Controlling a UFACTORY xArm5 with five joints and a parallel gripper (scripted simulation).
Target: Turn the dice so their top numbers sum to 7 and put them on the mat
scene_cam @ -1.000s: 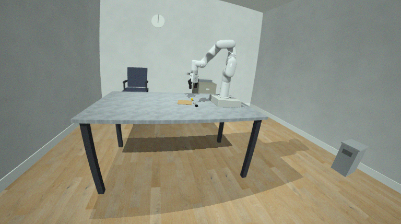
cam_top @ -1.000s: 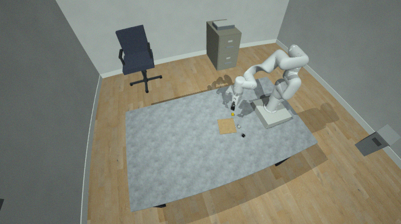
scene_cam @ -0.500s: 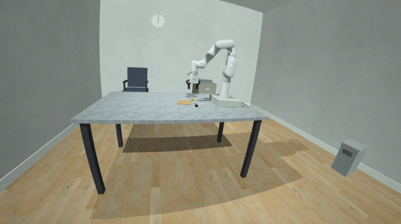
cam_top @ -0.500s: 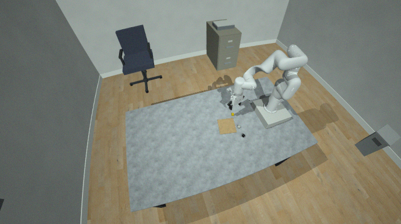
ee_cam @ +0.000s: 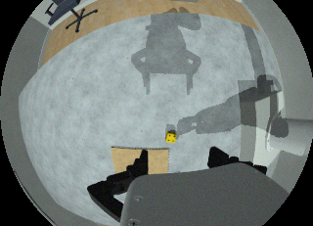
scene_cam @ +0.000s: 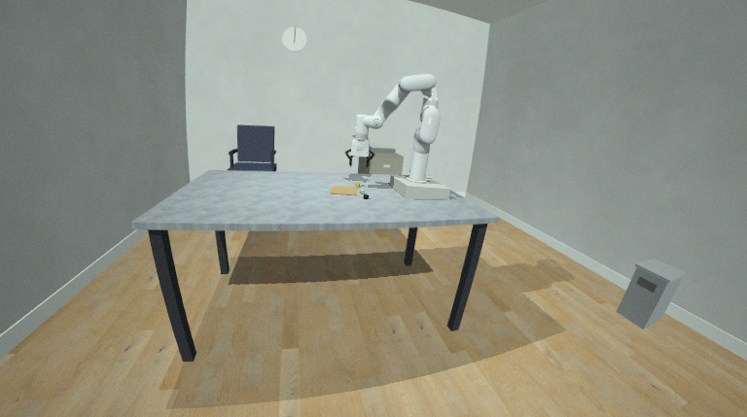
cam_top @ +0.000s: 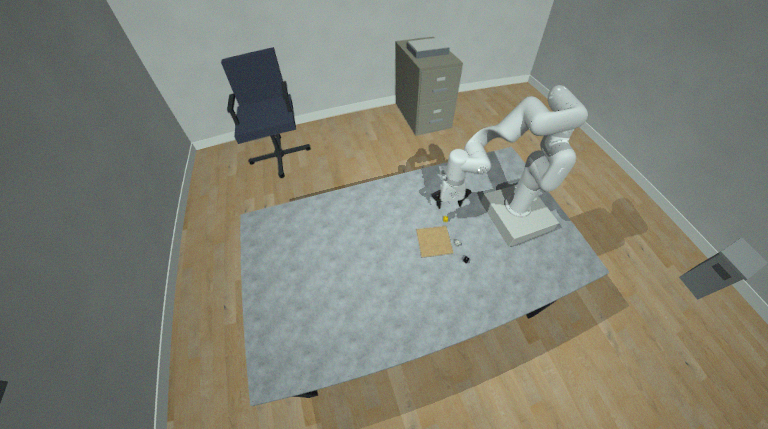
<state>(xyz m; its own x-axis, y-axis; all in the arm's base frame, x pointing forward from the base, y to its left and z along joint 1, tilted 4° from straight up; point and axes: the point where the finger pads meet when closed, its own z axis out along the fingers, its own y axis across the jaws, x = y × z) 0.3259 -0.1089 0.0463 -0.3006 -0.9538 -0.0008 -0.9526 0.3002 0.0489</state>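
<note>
Right now the yellow die is 120 mm below my hand. Also, from my hand: white die (130 mm to the left, 120 mm below, 10 mm ahead); then black die (220 mm to the left, 120 mm below, 20 mm ahead); then tan mat (120 mm below, 100 mm ahead, 80 mm to the left).
</note>
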